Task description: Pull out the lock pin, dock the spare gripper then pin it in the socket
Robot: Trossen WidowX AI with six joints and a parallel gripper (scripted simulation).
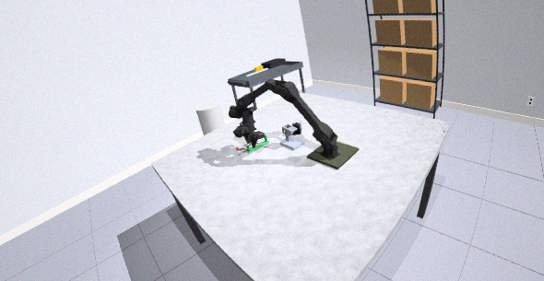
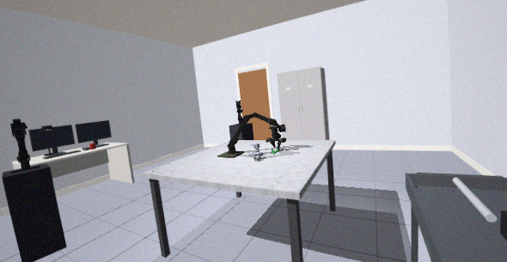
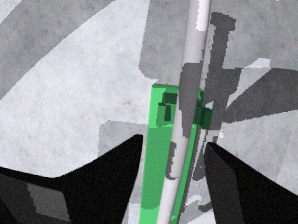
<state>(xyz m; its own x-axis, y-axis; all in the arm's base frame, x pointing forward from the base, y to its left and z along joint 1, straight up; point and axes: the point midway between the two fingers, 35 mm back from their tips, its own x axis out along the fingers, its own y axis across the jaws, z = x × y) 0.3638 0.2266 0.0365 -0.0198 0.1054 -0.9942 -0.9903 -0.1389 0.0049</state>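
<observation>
The green holder lies 40 mm to the right of my gripper tip. Round my gripper tip: mount 180 mm to the right, 110 mm behind, 30 mm above; spare gripper 300 mm to the right, 10 mm behind, 10 mm above.
</observation>
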